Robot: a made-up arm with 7 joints. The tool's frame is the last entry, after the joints. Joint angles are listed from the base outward. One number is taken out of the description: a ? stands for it. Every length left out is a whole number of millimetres.
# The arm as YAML. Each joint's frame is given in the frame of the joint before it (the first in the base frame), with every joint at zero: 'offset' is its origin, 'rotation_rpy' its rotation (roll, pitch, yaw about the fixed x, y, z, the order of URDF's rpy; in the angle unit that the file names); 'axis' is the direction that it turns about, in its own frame. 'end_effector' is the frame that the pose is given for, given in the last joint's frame.
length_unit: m
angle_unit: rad
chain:
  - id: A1
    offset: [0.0, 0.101, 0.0]
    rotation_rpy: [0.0, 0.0, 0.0]
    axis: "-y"
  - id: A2
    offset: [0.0, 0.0, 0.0]
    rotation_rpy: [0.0, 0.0, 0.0]
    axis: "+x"
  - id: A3
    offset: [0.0, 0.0, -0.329]
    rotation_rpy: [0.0, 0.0, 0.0]
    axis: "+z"
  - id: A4
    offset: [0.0, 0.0, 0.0]
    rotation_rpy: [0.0, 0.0, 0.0]
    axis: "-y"
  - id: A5
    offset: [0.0, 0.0, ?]
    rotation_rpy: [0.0, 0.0, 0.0]
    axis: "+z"
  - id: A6
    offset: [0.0, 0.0, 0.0]
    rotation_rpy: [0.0, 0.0, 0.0]
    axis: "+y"
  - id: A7
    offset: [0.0, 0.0, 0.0]
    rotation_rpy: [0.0, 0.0, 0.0]
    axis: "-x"
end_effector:
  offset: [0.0, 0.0, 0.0]
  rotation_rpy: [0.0, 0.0, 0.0]
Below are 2 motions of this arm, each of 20 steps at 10 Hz.
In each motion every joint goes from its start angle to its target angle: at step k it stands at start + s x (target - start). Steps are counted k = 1, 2, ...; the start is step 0. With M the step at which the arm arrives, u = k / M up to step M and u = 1 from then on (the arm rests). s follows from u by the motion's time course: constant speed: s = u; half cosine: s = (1 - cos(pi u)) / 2; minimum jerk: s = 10 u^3 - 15 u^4 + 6 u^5.
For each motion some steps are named. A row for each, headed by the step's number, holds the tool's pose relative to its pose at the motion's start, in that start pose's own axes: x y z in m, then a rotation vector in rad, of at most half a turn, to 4 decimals.
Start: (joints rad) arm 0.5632 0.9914 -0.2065 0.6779 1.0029 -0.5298 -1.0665
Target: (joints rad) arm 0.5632 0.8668 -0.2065 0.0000 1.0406 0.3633 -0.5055
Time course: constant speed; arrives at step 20
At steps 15, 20:
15: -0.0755 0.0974 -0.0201 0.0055 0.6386 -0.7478
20: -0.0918 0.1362 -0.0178 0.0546 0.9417 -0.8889

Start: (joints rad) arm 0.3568 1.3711 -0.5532 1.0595 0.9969 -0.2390 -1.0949
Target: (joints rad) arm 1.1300 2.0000 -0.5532 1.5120 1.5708 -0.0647 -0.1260
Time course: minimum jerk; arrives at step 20
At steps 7, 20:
7: 0.0889 0.0290 -0.0400 -0.1429 -0.0367 0.1887
20: 0.2795 0.2430 -0.0417 -0.6654 -0.4016 0.6239

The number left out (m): -0.248
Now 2 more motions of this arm.
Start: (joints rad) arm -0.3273 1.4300 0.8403 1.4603 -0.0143 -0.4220 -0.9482
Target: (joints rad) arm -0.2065 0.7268 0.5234 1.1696 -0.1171 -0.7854 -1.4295
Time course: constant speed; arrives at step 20
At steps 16, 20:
16: 0.0004 0.0212 0.2839 0.3118 0.5002 -0.0613
20: 0.0334 0.0146 0.3522 0.3913 0.6331 -0.0701

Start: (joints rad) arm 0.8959 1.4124 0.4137 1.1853 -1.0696 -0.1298 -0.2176
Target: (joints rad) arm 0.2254 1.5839 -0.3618 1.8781 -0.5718 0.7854 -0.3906
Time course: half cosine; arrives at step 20
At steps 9, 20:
9: 0.1271 -0.0053 0.0313 -0.0314 -0.2351 0.0352
20: 0.2259 0.0025 0.1956 -0.4154 -0.5137 0.1147

